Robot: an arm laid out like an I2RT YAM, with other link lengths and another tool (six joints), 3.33 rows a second.
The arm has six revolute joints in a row. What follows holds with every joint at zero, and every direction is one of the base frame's. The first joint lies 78.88 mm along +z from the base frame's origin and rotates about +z. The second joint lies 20.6 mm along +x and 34.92 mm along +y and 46.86 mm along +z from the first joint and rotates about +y. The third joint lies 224.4 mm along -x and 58.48 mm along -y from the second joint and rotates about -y. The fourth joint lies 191.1 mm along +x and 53.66 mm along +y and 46.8 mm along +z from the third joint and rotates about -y. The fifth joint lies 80.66 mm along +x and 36.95 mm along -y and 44.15 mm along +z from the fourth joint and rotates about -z. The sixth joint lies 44.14 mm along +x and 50.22 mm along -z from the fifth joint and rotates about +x. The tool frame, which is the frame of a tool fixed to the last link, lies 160 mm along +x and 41 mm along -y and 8 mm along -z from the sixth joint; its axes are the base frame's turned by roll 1.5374, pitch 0.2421 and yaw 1.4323 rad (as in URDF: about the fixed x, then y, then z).
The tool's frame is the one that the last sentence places.
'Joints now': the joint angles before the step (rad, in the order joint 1, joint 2, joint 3, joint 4, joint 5, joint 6). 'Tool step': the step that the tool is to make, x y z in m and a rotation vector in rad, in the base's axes. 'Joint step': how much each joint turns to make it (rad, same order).
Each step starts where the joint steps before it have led.
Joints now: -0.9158 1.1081 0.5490 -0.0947 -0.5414 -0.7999
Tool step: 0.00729 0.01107 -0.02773 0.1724 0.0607 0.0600
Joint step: -0.0164 0.1626 0.1141 -0.1331 -0.0936 -0.0131
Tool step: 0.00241 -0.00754 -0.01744 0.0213 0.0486 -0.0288
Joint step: 0.0241 0.0807 0.0157 0.0344 0.0542 0.0277
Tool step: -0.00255 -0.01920 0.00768 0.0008 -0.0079 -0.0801
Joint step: -0.0153 0.0121 0.0351 0.0145 0.0378 0.0626
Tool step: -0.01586 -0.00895 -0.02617 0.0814 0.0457 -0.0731
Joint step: -0.0443 0.0751 0.0012 -0.0017 0.0106 0.0335
